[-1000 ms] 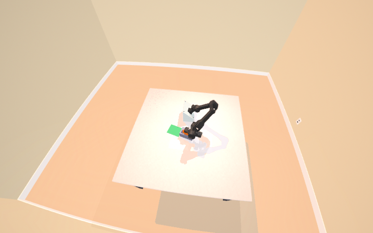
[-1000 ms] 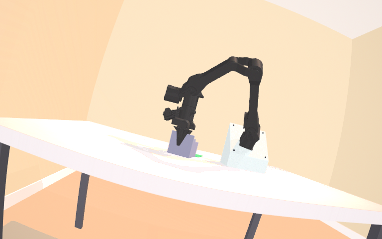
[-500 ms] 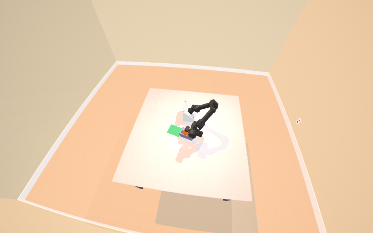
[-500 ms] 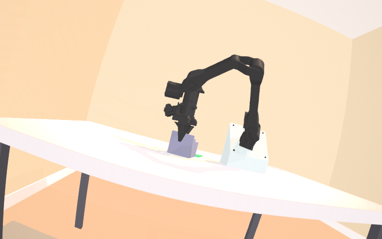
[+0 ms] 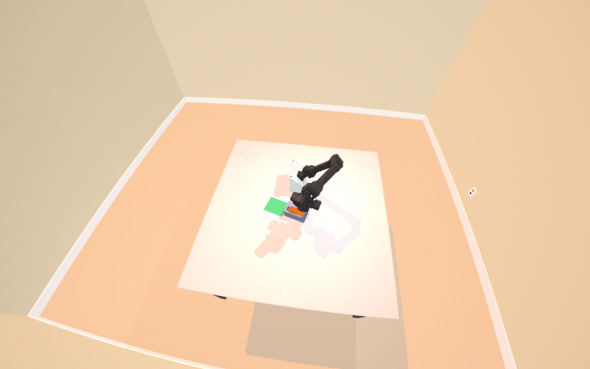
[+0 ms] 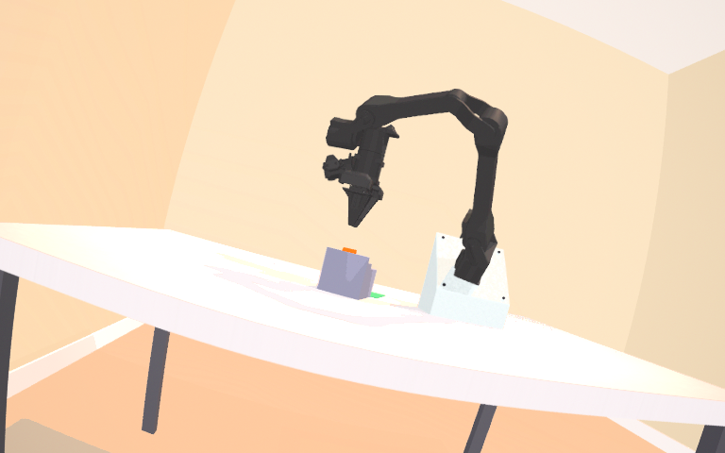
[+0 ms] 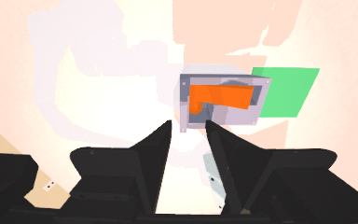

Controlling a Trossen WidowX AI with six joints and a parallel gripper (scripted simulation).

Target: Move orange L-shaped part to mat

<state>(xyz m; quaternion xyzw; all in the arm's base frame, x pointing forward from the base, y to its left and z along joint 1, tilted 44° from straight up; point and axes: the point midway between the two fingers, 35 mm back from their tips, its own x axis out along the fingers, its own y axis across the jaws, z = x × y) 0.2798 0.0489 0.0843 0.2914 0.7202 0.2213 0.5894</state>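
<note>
My gripper tip is 100 mm above the orange L-shaped part, 40 mm to the left of it and 10 mm past it. From my gripper tip the other things lie so: green mat 220 mm to the right, 160 mm below, 40 mm behind.
</note>
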